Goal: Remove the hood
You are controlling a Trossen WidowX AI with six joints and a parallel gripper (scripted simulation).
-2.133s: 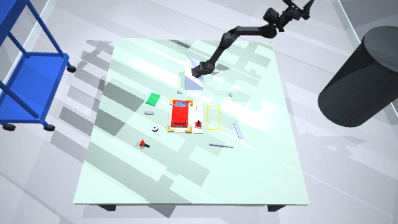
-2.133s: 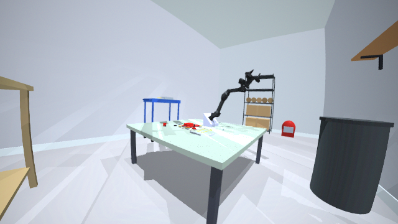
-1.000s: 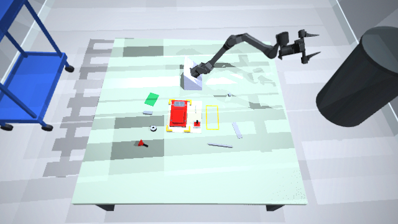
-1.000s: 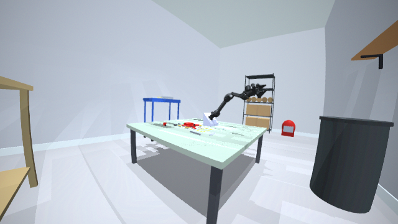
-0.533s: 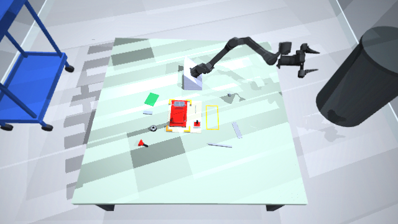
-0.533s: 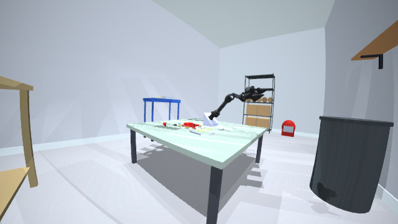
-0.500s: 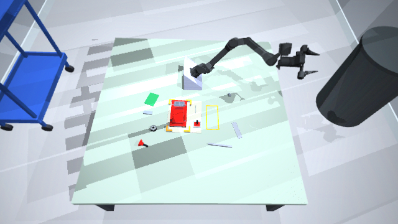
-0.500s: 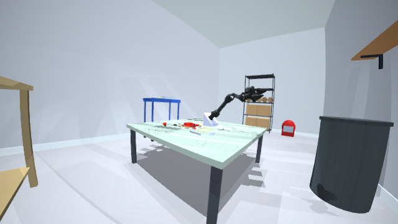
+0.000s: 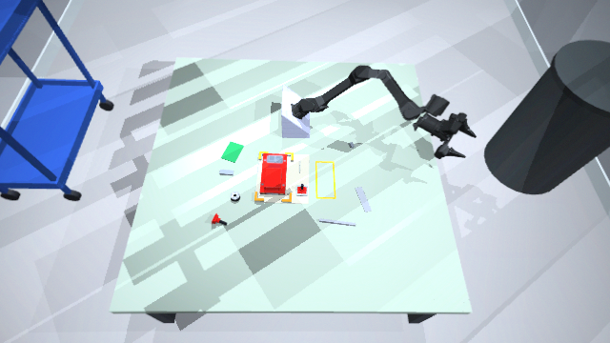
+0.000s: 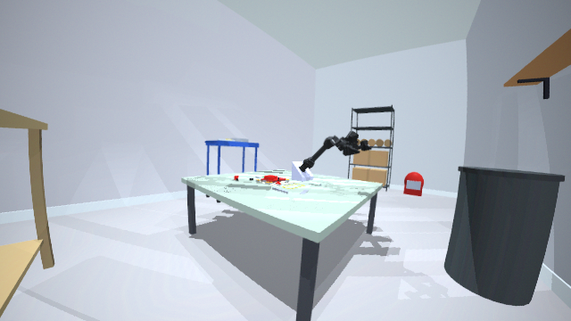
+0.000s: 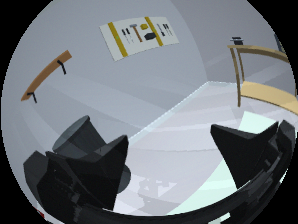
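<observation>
My gripper tip is now 740 mm to the left of the red hood, 260 mm above it and 110 mm past it. Also, from my gripper tip: green block 910 mm to the right, 300 mm below, 290 mm behind; then wheel 900 mm to the right, 290 mm below, 60 mm behind.
</observation>
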